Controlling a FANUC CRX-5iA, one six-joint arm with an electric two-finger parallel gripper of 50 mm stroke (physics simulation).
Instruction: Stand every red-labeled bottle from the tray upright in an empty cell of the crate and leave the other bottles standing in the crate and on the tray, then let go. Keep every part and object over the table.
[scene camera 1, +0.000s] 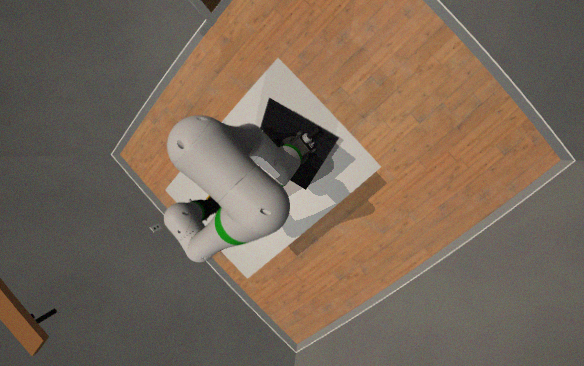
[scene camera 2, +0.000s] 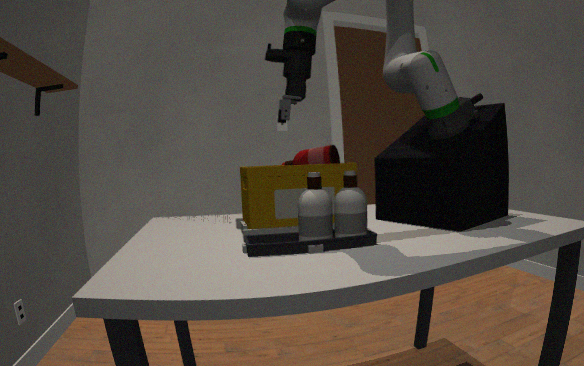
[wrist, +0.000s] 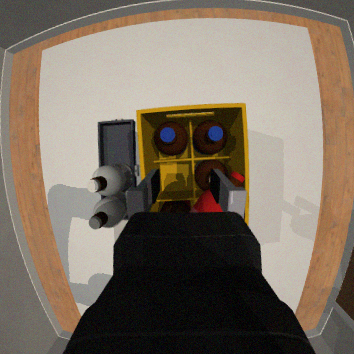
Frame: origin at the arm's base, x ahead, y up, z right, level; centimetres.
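Seen in the pictures: gripper, between the fingertips: (scene camera 1: 218, 205) (scene camera 2: 283, 121) (wrist: 184, 179); arm's base, origin of its link: (scene camera 1: 294, 150) (scene camera 2: 449, 128).
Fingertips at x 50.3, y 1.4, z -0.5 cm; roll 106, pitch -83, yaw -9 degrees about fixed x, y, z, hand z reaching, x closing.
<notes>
Pixels of each thing's top centre, then the offset from my fingertips to it. "spot": a spot on its surface instead. Level surfaces: height alone.
- yellow crate, centre of its top: (wrist: 195, 185) (scene camera 2: 295, 164) dx -2.7, dy -11.5, dz +2.1 cm
- dark tray, centre of its top: (scene camera 2: 309, 235) (wrist: 115, 170) dx -3.9, dy -26.4, dz -18.6 cm
- red-labeled bottle, centre of its top: (wrist: 219, 222) (scene camera 2: 308, 145) dx -6.8, dy -6.5, dz +5.8 cm
- brown bottle, centre of its top: (wrist: 216, 180) dx -1.5, dy -12.6, dz +5.8 cm
- middle left cell, a spot on its surface: (wrist: 170, 175) spot: dx -3.7, dy -28.2, dz -3.6 cm
- white table, height of its surface: dy -29.0 cm
The yellow crate (scene camera 2: 257, 200) (wrist: 247, 125) stands beside the dark tray (scene camera 2: 280, 247) (wrist: 116, 142). A red-labeled bottle (scene camera 2: 318, 155) (wrist: 206, 203) lies on its side across the crate's top, partly hidden in the wrist view. Two blue-capped brown bottles (wrist: 167, 134) (wrist: 215, 133) and another brown bottle (wrist: 203, 172) stand in crate cells; a dark shape shows in a nearer left cell. The middle left cell (wrist: 170, 175) looks empty. Two white bottles (scene camera 2: 315, 215) (scene camera 2: 351, 212) stand on the tray. My gripper (scene camera 2: 282, 123) (wrist: 184, 179) is open and empty, above the crate.
A large black block (scene camera 1: 285, 117) (scene camera 2: 442, 175) stands on the white table (scene camera 1: 247, 260) (scene camera 2: 190, 270) under the arm's base. The arm (scene camera 1: 220, 170) covers the crate and tray in the first scene view. A wall shelf (scene camera 2: 40, 70) is at the left.
</notes>
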